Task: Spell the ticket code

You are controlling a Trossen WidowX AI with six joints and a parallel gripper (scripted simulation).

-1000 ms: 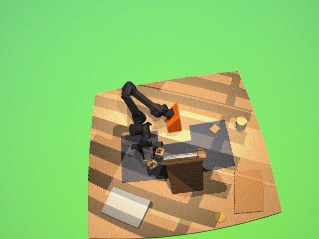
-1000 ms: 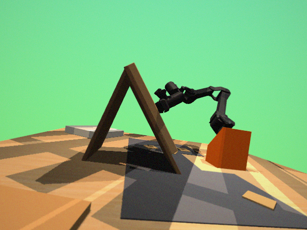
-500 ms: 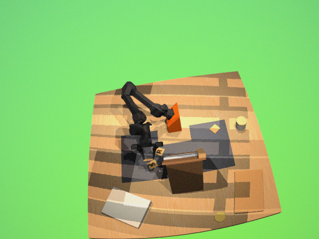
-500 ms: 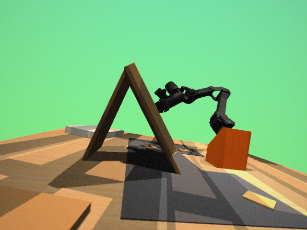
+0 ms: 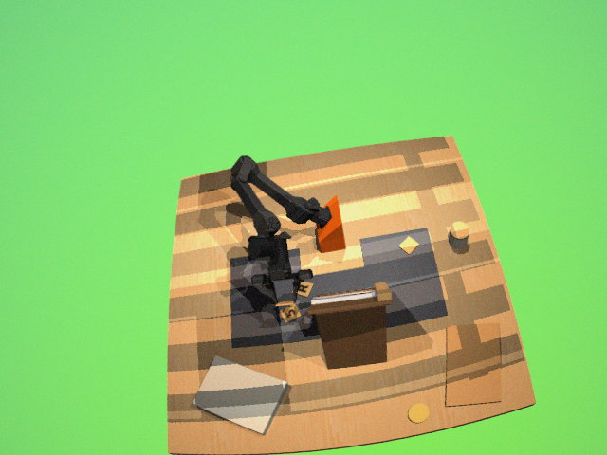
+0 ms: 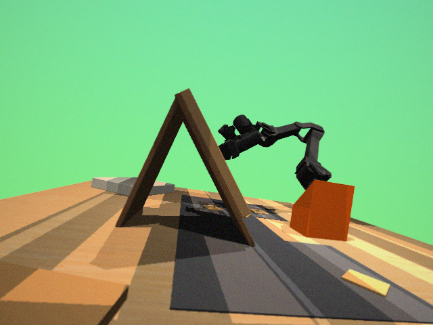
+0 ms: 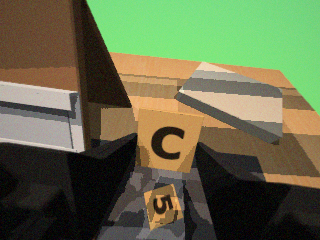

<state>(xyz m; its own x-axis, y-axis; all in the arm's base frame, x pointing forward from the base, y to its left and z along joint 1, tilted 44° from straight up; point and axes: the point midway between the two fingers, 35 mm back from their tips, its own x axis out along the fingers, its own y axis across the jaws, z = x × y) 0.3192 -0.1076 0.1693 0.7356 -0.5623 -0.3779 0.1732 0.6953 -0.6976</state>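
Now: gripper tip 21 cm to the right of the white ticket, 8 cm above it and 1 cm past it. From my gripper tip the other things lie so: dark mat 17 cm to the left, 17 cm below, 14 cm behind; flat tan slab 55 cm to the left, 36 cm ahead, 16 cm below.
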